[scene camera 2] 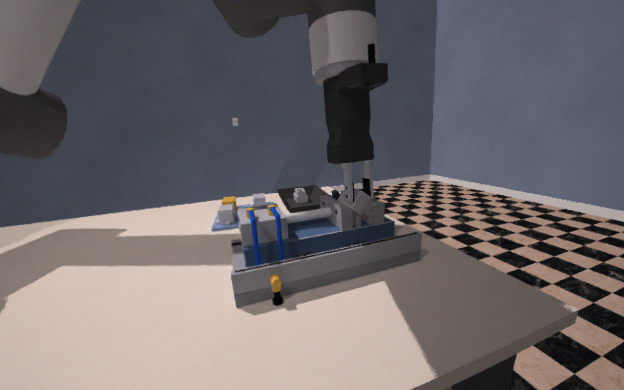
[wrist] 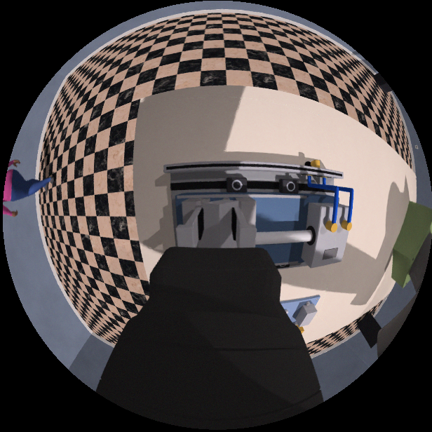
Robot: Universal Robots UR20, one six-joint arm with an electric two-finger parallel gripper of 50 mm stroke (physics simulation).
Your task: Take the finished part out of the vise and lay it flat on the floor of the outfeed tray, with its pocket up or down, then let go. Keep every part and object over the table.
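Frame: origin at the arm's base, x down, y back, z left, level; metres.
Seen in the pictures: gripper, between the fingertips: (scene camera 2: 359, 199).
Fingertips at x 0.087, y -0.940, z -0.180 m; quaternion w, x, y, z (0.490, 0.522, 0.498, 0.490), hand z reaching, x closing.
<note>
Pixels of each thing's top centre, then the offset from my fingertips to it. "spot": a spot on its surface instead.
- finished part, centre of its top: (scene camera 2: 356, 187) dx -0.018, dy -0.002, dz +0.014 m
- vise, centre of its top: (scene camera 2: 315, 203) dx +0.004, dy +0.070, dz +0.029 m
- vise's cylinder block, centre of its top: (scene camera 2: 260, 212) dx +0.007, dy +0.165, dz +0.035 m
- grey rail, centre of its top: (scene camera 2: 337, 250) dx +0.053, dy +0.071, dz -0.060 m
- blue plate, a spot on its surface: (scene camera 2: 218, 226) spot: dx +0.095, dy +0.251, dz +0.256 m
The finished part (scene camera 2: 364, 204) (wrist: 218, 222) is a grey block between the jaws of the vise (scene camera 2: 320, 241) (wrist: 280, 212). It looks tilted in the scene view, with its upper end above the jaws. My gripper (scene camera 2: 358, 194) (wrist: 217, 217) points down over the vise and is shut on the part, one finger on each side. The jaws hide the part's lower end, and I cannot make out its pocket. A dark tray (scene camera 2: 288, 196), which looks like the outfeed tray, lies behind the vise with a small light grey piece in it.
Blue hoses (scene camera 2: 254, 237) (wrist: 335, 205) rise at the vise's cylinder block (scene camera 2: 262, 227) (wrist: 327, 242). A grey rail (scene camera 2: 325, 267) (wrist: 250, 166) runs along the vise. A blue plate (scene camera 2: 218, 226) with grey blocks and a yellow piece lies behind it. The table edge is near the vise's jaw end.
</note>
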